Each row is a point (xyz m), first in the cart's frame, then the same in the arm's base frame.
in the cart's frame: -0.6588 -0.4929 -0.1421
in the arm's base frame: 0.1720 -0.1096 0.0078
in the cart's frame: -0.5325 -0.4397 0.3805
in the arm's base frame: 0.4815 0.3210 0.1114
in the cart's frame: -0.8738 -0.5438 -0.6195
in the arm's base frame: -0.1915 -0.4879 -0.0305
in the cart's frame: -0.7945 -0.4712 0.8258
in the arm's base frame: 0.4710 0.7047 0.4587
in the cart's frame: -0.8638 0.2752 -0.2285
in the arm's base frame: -0.3219 0.2918 -0.4764
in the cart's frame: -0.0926 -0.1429 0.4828
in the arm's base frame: 0.7749 0.5003 -0.3055
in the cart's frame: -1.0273 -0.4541 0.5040
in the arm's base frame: 0.1346 0.4934 0.4435
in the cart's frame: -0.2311 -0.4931 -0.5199
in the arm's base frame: 0.3594 -0.4841 -0.3799
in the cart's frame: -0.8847 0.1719 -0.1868
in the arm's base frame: -0.2822 0.2700 -0.3725
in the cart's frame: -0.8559 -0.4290 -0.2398
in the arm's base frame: -0.0558 -0.1196 0.0296
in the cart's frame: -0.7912 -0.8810 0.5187
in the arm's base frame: 0.4949 0.2234 0.6321
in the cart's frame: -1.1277 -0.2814 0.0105
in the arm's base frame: -0.2259 0.2106 0.1723
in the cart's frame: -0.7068 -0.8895 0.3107
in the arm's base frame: 0.4773 0.0372 0.5077
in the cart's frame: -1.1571 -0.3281 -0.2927
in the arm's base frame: -0.3635 -0.0554 0.0997
